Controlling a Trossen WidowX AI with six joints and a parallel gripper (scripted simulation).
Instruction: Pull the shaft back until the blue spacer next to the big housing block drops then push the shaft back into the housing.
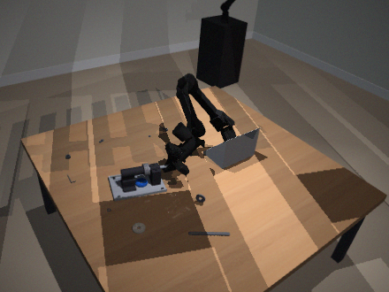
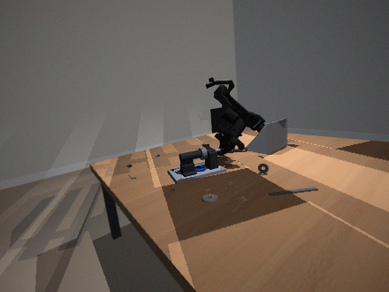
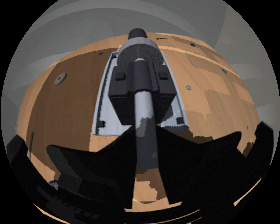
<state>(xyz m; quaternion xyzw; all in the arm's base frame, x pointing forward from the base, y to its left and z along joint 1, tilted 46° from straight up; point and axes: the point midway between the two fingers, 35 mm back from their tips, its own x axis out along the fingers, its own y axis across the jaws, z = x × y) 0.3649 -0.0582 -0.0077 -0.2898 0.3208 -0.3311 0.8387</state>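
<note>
My gripper tip is 8 cm short of the grey piece, 3 cm to the left of it and 3 cm below it. Round my gripper tip: blue spacer (9 cm ahead, 4 cm to the right, 4 cm below); then shaft (3 cm ahead, 1 cm to the right, 3 cm above); then dark flat bar (5 cm ahead, 35 cm to the left, 5 cm below).
</note>
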